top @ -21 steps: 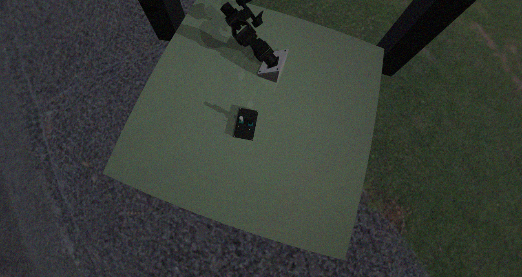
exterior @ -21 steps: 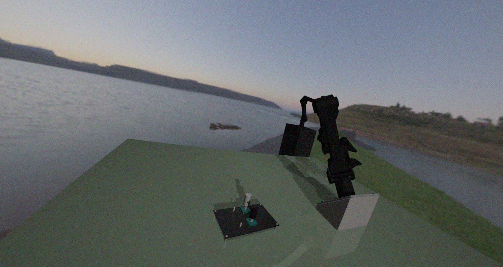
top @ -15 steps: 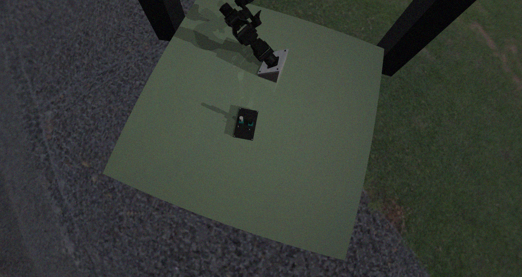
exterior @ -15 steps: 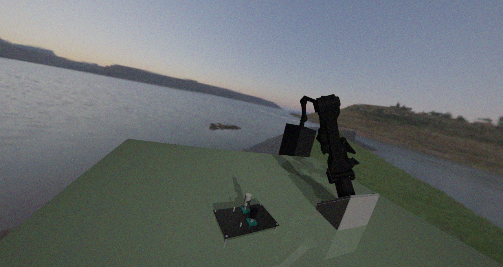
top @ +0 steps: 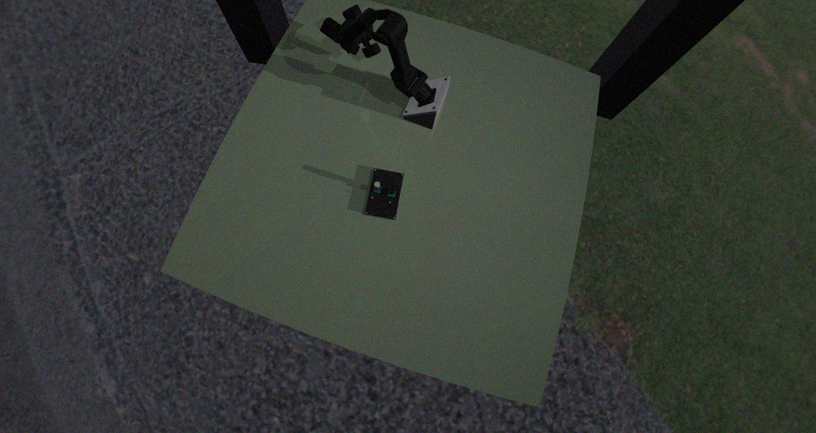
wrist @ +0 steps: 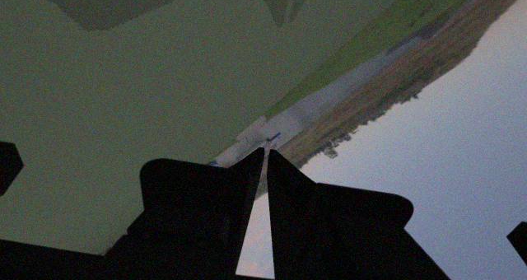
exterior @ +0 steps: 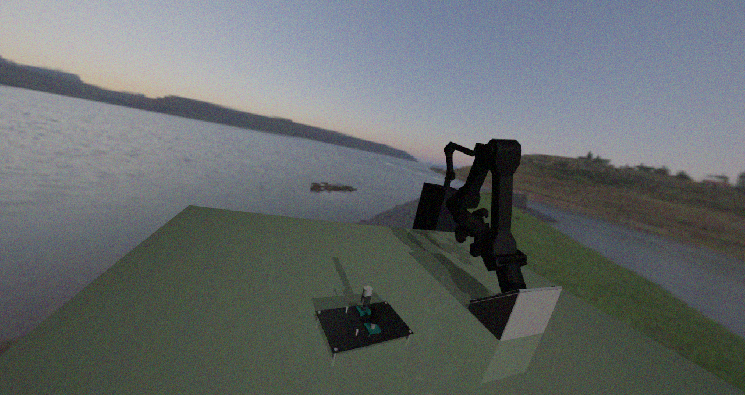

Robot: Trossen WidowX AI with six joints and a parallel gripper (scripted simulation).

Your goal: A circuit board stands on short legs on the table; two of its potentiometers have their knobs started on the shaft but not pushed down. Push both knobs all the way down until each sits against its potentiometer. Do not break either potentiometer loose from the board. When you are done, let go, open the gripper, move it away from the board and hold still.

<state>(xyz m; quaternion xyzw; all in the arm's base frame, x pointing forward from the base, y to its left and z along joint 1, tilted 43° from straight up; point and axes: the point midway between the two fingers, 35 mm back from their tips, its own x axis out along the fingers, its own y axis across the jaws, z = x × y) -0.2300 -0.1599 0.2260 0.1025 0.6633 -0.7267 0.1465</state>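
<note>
The pale knob lies 610 mm ahead of my gripper tip, 170 mm to the left of it and 40 mm below it.
</note>
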